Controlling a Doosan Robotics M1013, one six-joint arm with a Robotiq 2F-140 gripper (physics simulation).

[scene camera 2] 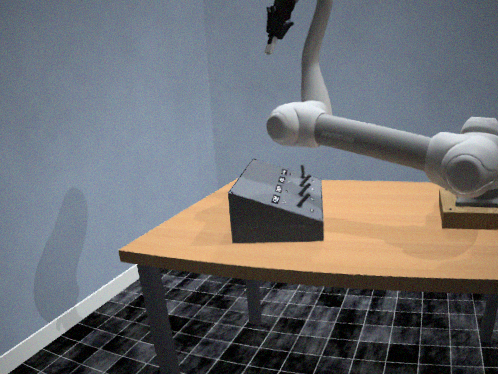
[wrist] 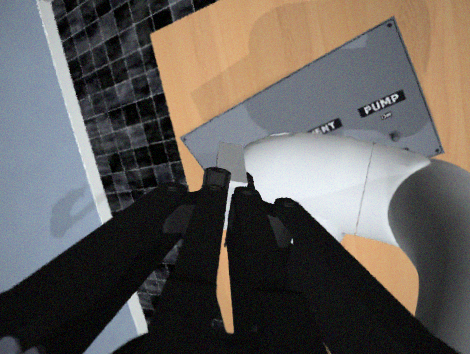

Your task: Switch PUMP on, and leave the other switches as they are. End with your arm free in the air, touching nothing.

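A dark grey switch box with a sloping top stands on the table. In the scene view, its farthest lever leans toward the labels, while the nearer levers lean the other way. By the order of the labels, the farthest is PUMP's. In the wrist view the PUMP label shows, with ON under it and a dark lever end below; the arm hides the other levers. My gripper is shut and empty, high in the air, touching nothing.
The arm's elbow is above the box, apart from it in the scene view. The wooden table carries the arm's base block at the right. A blue-grey wall stands beyond the table's left end.
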